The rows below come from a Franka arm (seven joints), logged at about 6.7 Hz.
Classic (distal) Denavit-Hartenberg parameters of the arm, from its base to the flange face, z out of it. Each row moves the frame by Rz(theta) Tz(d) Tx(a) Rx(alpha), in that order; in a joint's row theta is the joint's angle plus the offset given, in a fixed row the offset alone. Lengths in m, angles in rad.
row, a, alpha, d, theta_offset
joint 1, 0, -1.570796, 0.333, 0
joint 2, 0, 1.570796, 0, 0
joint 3, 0.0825, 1.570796, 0.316, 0
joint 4, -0.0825, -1.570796, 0, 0
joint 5, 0, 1.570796, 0.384, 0
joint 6, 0.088, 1.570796, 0, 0
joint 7, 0, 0, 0.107, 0
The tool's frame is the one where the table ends.
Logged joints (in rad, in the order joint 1, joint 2, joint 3, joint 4, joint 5, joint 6, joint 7), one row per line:
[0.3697 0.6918 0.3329 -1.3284 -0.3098 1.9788 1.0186]
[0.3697 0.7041 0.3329 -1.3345 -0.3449 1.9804 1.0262]
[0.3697 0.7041 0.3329 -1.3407 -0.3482 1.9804 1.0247]
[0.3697 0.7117 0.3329 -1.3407 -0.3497 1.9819 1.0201]
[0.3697 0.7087 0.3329 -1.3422 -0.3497 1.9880 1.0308]
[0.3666 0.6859 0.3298 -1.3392 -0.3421 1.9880 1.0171]
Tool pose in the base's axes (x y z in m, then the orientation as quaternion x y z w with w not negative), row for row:
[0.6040 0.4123 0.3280 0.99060 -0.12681 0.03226 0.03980]
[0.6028 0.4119 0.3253 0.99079 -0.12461 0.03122 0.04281]
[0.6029 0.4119 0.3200 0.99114 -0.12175 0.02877 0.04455]
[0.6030 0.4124 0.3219 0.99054 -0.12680 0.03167 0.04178]
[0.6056 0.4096 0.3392 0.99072 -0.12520 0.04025 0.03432]
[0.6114 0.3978 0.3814 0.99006 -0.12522 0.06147 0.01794]
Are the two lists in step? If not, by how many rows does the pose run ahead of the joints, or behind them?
The pose runs 1 row ahead of the joints: the pose in row i belongs to the joints in row i + 1.
